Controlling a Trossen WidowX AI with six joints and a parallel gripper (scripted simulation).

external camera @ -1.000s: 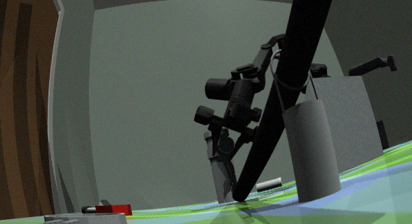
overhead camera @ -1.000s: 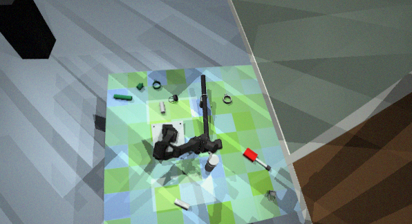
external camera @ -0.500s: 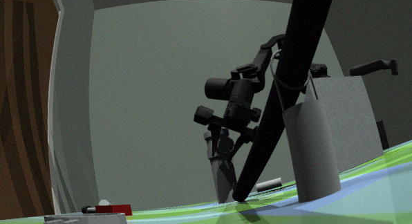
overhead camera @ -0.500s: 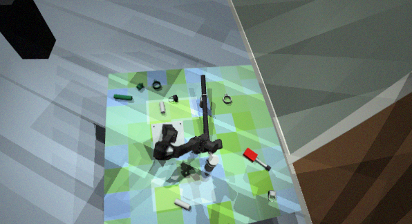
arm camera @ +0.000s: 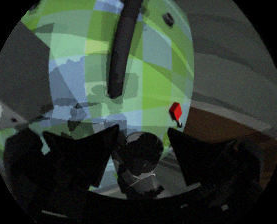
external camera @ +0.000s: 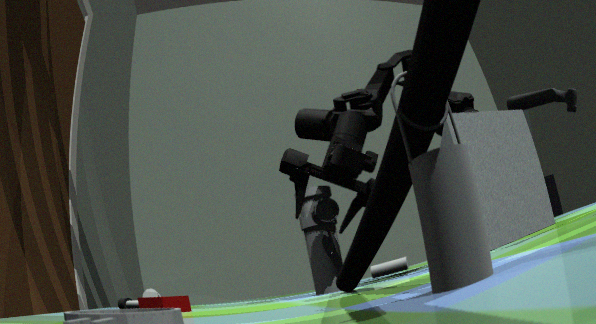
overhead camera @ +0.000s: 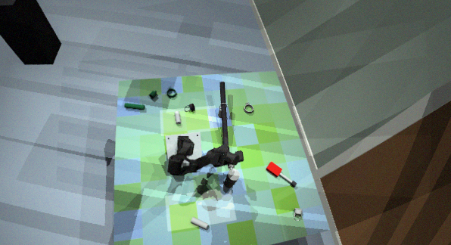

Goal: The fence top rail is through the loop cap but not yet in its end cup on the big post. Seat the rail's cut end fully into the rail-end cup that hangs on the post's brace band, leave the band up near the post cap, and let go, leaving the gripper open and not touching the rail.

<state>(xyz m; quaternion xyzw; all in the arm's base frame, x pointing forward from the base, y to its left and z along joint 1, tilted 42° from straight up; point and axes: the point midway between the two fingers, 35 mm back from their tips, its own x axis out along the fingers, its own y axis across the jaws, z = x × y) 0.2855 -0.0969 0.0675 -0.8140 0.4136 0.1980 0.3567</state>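
The rail-end cup lies 30 mm to the right of my gripper tip, 20 mm behind it and 20 mm above it. From my gripper tip the other things lie so: grey line post: 410 mm to the left, 30 mm behind, 20 mm below; then white cylinder: 330 mm to the right, 210 mm behind, 100 mm below; then red-headed tool: 360 mm ahead, 110 mm below, 80 mm to the right.
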